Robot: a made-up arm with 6 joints.
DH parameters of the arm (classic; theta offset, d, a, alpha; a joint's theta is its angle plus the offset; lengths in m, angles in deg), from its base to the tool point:
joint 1: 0 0.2 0 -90
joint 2: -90 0 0.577 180
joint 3: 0 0 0 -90
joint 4: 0 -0.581 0 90
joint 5: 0 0.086 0 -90
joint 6: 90 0 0 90
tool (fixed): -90 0 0 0
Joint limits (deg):
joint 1: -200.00..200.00
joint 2: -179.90..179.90
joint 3: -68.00..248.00
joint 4: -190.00..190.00
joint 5: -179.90..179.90
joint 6: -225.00..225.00
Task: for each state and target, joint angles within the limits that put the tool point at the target. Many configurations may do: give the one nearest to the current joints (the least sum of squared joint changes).
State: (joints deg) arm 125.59 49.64 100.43 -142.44 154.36 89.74
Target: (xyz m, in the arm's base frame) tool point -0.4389 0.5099 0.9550
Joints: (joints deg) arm 124.39 71.26 153.44 -149.59 154.36 89.74
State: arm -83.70 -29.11 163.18 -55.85 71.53 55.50
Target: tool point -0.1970 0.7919 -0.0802
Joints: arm -79.57 -66.45 181.19 -54.19 71.53 55.50
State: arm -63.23 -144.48 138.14 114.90 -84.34 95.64
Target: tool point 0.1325 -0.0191 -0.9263
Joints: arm -34.08 -173.26 109.33 132.80 -84.34 95.64
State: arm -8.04 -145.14 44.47 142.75 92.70 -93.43
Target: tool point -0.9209 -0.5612 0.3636
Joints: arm 34.87 -101.74 44.06 140.23 92.70 -93.43
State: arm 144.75 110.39 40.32 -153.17 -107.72 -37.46
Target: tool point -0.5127 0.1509 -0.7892
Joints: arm 155.12 137.21 64.19 -156.40 -107.72 -37.46
